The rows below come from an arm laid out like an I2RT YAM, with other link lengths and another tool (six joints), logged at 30 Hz.
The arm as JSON. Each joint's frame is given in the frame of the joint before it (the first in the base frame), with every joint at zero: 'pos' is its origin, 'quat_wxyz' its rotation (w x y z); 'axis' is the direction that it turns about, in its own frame. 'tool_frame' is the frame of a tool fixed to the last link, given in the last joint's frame.
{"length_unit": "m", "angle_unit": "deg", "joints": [
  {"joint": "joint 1", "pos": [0.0, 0.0, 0.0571], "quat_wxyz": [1.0, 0.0, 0.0, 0.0], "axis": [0.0, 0.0, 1.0]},
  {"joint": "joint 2", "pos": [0.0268, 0.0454, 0.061], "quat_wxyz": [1.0, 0.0, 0.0, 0.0], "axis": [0.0, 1.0, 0.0]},
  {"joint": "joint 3", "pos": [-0.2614, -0.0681, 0.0], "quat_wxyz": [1.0, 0.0, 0.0, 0.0], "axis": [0.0, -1.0, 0.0]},
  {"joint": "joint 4", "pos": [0.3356, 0.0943, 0.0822], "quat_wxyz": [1.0, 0.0, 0.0, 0.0], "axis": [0.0, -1.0, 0.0]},
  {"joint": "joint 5", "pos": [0.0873, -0.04, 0.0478], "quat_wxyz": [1.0, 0.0, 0.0, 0.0], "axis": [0.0, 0.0, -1.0]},
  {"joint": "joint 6", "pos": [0.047, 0.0, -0.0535], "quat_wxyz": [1.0, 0.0, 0.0, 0.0], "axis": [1.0, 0.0, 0.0]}
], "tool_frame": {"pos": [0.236, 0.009, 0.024], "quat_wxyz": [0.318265, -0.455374, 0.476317, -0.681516]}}
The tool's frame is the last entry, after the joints.
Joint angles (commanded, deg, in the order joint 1, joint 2, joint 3, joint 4, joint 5, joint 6), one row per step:
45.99 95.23 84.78 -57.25 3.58 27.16
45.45 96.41 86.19 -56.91 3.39 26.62
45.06 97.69 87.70 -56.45 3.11 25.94
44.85 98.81 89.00 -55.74 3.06 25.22
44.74 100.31 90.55 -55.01 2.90 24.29
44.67 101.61 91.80 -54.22 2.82 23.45
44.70 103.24 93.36 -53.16 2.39 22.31
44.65 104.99 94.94 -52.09 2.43 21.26
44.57 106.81 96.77 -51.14 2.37 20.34
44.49 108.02 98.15 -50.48 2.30 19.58
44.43 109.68 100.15 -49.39 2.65 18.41
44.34 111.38 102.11 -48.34 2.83 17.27
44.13 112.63 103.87 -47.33 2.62 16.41
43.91 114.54 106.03 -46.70 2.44 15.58
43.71 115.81 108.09 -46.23 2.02 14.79
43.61 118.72 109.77 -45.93 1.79 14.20
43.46 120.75 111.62 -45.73 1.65 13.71
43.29 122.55 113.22 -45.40 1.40 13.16
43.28 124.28 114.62 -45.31 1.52 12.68
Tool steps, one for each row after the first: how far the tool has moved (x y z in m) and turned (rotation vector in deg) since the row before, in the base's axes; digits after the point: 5 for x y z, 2 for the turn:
0.00904 0.00342 0.00237 0.36 -0.40 0.03
0.00849 0.00547 0.00255 0.46 -0.47 0.34
0.00831 0.00611 0.00295 0.43 -0.78 0.47
0.00794 0.00799 0.00148 0.34 -0.69 0.80
0.00715 0.00713 0.00084 0.28 -0.70 0.72
0.00712 0.01119 0.00103 0.57 -0.75 1.24
0.00933 0.00885 -0.00002 0.23 -0.97 0.86
0.00961 0.00923 0.00100 0.37 -0.93 0.76
0.00712 0.00670 0.00222 0.34 -0.79 0.62
0.01184 0.00896 0.00473 0.33 -1.61 0.77
0.01108 0.00884 0.00368 0.34 -1.42 0.78
0.01012 0.00831 0.00667 0.82 -1.26 0.62
0.00995 0.00763 0.00142 0.36 -0.83 0.57
0.00816 0.00775 0.00727 0.77 -0.97 0.69
0.00558 0.00551 -0.01727 -0.77 0.58 0.51
0.00670 0.00498 -0.00563 -0.12 -0.12 0.33
0.00617 0.00485 -0.00503 0.00 -0.16 0.42
0.00435 0.00340 -0.00731 -0.45 -0.07 0.31

